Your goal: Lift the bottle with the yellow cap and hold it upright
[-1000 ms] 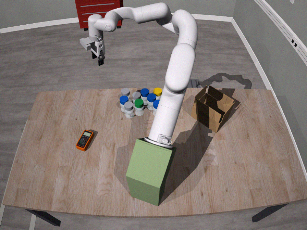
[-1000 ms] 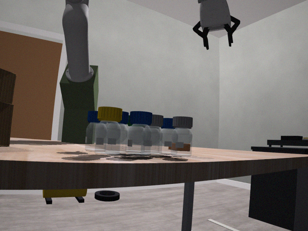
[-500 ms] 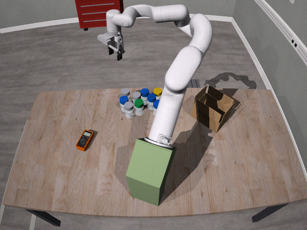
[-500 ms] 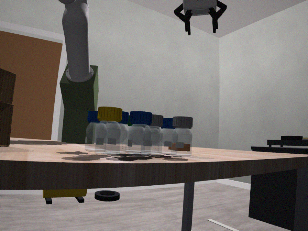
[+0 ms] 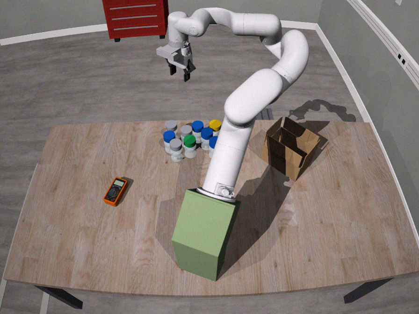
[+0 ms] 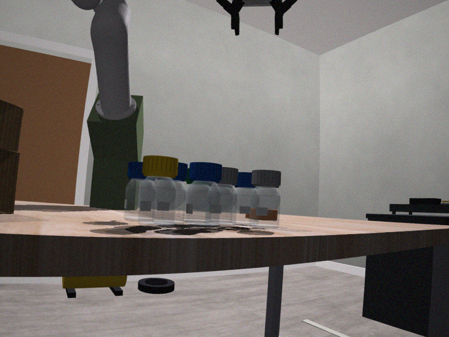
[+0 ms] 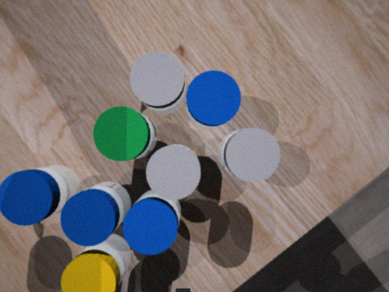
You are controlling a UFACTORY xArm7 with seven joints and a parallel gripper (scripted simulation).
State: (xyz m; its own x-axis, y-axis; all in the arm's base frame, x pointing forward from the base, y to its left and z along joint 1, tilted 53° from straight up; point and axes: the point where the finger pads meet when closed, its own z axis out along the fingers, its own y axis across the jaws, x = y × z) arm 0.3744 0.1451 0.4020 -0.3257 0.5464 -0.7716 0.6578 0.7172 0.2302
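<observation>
Now: hand 90 mm past the yellow-capped bottle, 120 mm to the left of it and 330 mm above it. The rest, counted from my hand: orange multimeter: 180 mm behind, 420 mm to the left, 360 mm below; green-capped bottle: 130 mm behind, 30 mm to the left, 330 mm below.
</observation>
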